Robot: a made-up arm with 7 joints.
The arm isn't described. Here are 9 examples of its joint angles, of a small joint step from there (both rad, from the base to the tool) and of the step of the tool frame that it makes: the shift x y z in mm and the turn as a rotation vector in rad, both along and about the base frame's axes.
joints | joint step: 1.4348 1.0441 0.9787 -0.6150 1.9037 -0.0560 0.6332 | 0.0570 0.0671 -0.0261 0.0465 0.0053 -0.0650 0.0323
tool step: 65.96 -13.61 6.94 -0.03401 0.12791 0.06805
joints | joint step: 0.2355 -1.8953 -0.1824 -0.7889 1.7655 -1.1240 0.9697 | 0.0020 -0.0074 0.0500 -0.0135 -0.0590 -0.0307 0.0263
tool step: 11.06 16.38 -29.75 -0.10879 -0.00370 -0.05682
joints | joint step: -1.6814 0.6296 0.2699 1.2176 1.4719 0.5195 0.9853 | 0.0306 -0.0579 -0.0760 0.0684 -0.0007 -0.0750 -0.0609
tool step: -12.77 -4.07 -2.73 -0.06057 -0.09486 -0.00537
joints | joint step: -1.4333 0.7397 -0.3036 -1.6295 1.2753 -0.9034 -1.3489 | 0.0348 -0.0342 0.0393 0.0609 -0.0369 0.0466 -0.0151
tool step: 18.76 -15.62 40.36 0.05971 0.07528 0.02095
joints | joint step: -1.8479 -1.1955 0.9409 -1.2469 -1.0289 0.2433 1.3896 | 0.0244 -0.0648 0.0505 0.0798 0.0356 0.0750 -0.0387
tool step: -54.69 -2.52 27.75 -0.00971 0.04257 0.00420
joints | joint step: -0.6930 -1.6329 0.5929 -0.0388 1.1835 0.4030 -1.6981 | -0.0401 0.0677 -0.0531 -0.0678 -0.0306 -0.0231 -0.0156
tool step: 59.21 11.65 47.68 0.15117 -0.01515 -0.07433
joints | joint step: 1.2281 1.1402 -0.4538 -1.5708 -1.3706 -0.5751 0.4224 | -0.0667 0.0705 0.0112 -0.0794 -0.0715 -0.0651 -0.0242
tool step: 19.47 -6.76 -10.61 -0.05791 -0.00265 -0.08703
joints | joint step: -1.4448 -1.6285 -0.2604 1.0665 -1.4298 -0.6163 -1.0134 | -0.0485 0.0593 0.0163 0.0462 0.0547 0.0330 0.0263
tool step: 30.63 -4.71 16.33 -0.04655 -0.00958 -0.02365
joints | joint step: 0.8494 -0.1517 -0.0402 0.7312 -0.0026 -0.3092 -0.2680 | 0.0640 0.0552 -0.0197 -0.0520 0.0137 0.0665 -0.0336
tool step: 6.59 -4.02 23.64 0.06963 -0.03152 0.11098
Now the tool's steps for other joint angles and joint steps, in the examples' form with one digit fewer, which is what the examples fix.
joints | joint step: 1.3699 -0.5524 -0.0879 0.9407 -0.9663 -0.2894 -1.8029 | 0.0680 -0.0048 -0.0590 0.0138 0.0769 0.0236 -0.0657
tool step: 12.8 -24.0 24.7 0.0467 -0.0066 -0.0135
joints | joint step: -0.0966 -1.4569 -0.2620 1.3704 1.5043 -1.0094 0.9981 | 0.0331 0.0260 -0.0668 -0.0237 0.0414 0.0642 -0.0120
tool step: -26.3 -5.4 42.0 0.0129 0.0224 0.0123
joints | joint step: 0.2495 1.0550 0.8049 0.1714 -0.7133 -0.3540 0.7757 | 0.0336 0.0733 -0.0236 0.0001 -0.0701 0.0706 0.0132
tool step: -27.0 2.2 18.8 0.1009 -0.0110 0.1096
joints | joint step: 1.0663 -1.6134 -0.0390 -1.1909 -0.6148 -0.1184 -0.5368 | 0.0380 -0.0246 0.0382 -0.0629 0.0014 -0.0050 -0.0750
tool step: 18.9 -37.9 -27.7 -0.0429 -0.0221 0.0139
